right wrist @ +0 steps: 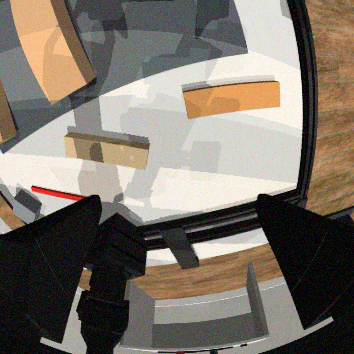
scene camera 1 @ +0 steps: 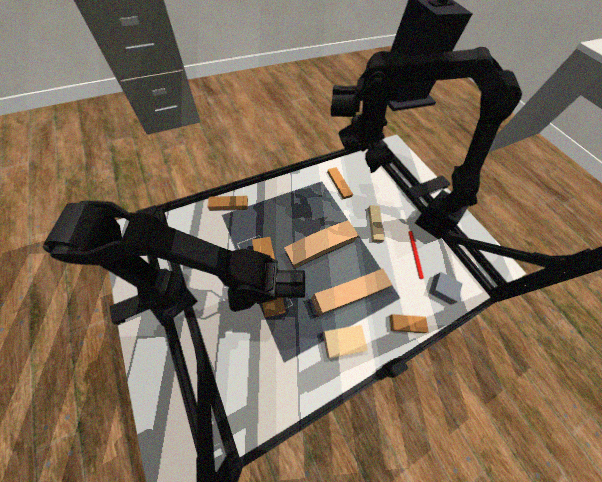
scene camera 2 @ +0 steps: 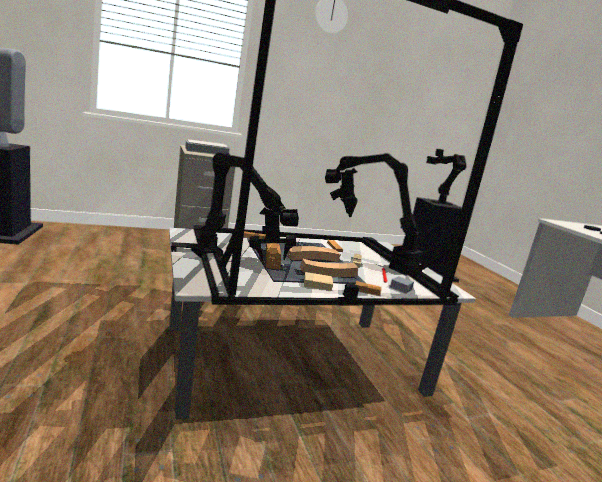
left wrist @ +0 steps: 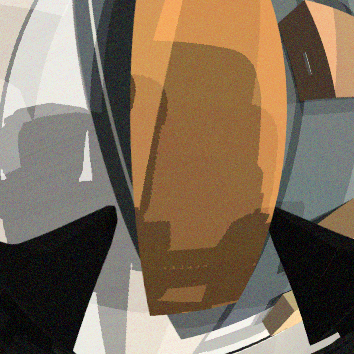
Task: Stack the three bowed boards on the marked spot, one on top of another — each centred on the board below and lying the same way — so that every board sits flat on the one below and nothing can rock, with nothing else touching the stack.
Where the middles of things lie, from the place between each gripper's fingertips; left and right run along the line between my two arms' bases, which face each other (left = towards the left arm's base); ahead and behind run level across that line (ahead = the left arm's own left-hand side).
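I consider the grey block (scene camera 1: 444,287) from my left hand first: it is 15 cm behind that hand and 52 cm to the right of it.
From my right hand, the grey block is 14 cm to the right and 41 cm behind. It is also 17 cm below that right hand.
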